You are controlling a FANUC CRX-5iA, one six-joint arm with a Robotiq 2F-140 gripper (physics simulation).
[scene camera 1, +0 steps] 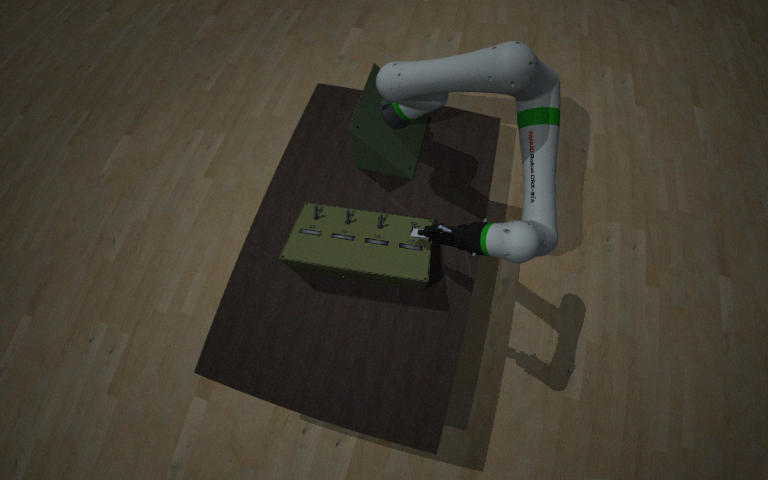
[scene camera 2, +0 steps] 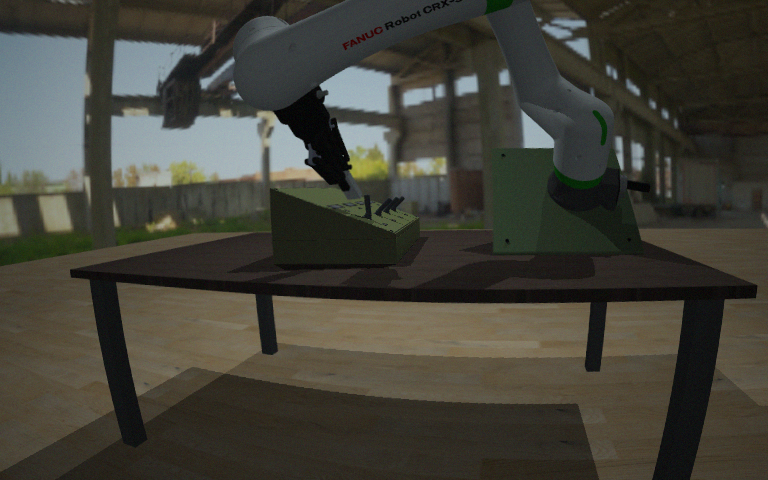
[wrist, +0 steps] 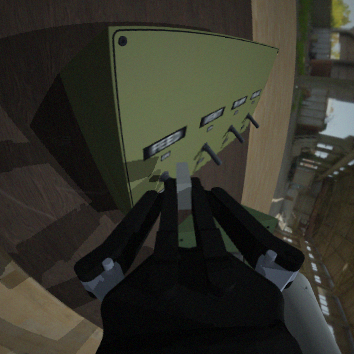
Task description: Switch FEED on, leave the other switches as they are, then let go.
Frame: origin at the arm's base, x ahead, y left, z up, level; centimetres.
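Seen in the pictures: gripper, fingertip midpoint: (scene camera 1: 413, 233) (scene camera 2: 355, 196) (wrist: 181, 171); arm's base, link origin: (scene camera 1: 393, 111) (scene camera 2: 576, 189).
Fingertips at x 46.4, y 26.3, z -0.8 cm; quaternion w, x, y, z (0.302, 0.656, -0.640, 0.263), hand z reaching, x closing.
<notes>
Offsets run from my fingertips to a thing's top centre. Level surfaces: height alone.
The olive switch box (scene camera 1: 351, 254) (scene camera 2: 331, 243) (wrist: 155, 75) has a sloped top with labelled lever switches. The FEED lever @[dx -2.5, dy -0.7, dz +0.4 cm] (scene camera 2: 367, 207) (wrist: 165, 176) is the nearest in scene camera 2, where it stands nearly upright, leaning more to the label (ON) side than the others. My fingers hide much of it in the wrist view and scene camera 1. The other three levers @[dx -1.0, dy -12.7, dz -0.6 cm] (scene camera 1: 381, 221) (wrist: 212, 154) lean away from their labels. My gripper (scene camera 1: 417, 232) (scene camera 2: 353, 189) (wrist: 181, 171) is shut and empty, its fingertips right by the FEED lever; contact cannot be told.
The box stands on a dark table @[dz -13.4 cm] (scene camera 1: 305, 339) (scene camera 2: 169, 277). The green mounting block (scene camera 1: 385, 152) (scene camera 2: 521, 198) stands behind the box, at the right in scene camera 2, and carries the white arm (scene camera 1: 453, 73) (scene camera 2: 396, 33). The arm reaches round to the FEED end of the box.
</notes>
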